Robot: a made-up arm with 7 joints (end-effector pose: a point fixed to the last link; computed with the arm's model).
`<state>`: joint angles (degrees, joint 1 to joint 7).
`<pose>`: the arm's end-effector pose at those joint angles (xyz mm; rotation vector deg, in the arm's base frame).
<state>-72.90 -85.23 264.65 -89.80 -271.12 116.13 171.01</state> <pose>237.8 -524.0 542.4 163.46 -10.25 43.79</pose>
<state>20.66 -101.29 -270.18 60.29 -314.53 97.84 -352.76</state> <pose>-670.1 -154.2 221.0 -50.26 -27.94 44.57</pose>
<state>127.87 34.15 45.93 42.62 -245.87 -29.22 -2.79</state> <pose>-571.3 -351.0 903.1 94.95 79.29 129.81</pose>
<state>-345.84 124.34 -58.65 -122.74 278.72 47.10 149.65</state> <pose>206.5 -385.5 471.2 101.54 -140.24 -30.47</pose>
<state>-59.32 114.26 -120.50 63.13 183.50 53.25 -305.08</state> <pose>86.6 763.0 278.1 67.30 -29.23 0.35</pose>
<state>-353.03 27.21 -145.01 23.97 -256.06 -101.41 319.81</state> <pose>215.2 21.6 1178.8 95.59 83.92 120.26</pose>
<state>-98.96 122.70 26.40 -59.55 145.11 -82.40 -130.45</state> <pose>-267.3 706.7 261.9 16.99 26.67 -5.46</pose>
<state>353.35 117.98 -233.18 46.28 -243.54 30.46 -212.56</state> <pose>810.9 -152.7 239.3 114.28 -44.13 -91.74</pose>
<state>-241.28 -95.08 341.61 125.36 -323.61 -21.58 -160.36</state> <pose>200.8 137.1 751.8 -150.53 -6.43 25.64</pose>
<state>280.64 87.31 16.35 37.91 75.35 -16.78 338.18</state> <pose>240.4 793.4 161.5 55.88 12.62 -27.87</pose>
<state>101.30 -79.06 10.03 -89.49 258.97 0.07 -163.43</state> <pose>156.1 503.0 22.2 -17.58 -14.82 171.84</pose>
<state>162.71 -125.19 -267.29 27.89 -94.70 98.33 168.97</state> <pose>582.5 386.5 -25.5 -146.14 -74.98 41.85</pose>
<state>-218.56 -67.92 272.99 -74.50 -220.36 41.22 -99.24</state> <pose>89.1 662.5 614.1 123.11 -5.96 87.53</pose>
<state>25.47 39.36 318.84 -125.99 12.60 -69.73 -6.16</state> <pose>-178.2 -157.9 651.9 -29.15 50.92 -161.39</pose>
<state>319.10 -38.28 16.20 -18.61 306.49 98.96 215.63</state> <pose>-463.2 -337.8 998.9 11.87 -149.56 82.15</pose>
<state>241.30 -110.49 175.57 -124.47 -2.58 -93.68 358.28</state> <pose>95.6 -232.1 615.2 72.67 -44.93 101.61</pose>
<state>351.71 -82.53 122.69 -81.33 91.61 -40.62 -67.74</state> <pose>-515.7 279.8 727.8 11.21 174.22 -24.05</pose>
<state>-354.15 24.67 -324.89 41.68 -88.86 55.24 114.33</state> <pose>543.3 -207.5 986.0 98.82 -30.99 -77.78</pose>
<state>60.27 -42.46 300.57 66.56 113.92 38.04 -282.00</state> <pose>155.3 366.5 1038.8 -55.16 -150.68 3.78</pose>
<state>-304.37 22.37 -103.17 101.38 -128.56 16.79 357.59</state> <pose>382.8 214.6 768.2 29.12 -102.59 62.41</pose>
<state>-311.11 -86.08 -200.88 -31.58 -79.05 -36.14 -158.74</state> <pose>-438.6 692.3 664.7 109.03 0.80 -12.66</pose>
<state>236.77 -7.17 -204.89 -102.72 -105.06 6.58 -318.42</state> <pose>-358.9 205.8 779.3 87.19 16.01 65.99</pose>
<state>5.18 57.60 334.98 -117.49 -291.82 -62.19 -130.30</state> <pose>-20.3 -135.8 816.7 106.87 15.93 50.48</pose>
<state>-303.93 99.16 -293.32 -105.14 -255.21 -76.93 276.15</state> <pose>518.2 -84.6 459.8 29.85 -26.93 -37.07</pose>
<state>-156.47 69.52 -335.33 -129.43 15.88 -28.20 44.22</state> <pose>-53.2 -110.8 730.9 -53.69 -69.70 -3.60</pose>
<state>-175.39 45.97 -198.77 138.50 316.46 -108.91 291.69</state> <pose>76.8 45.0 732.7 -128.91 -90.05 -38.83</pose>
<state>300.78 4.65 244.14 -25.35 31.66 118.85 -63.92</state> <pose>163.3 83.9 1185.2 -40.28 86.90 -90.33</pose>
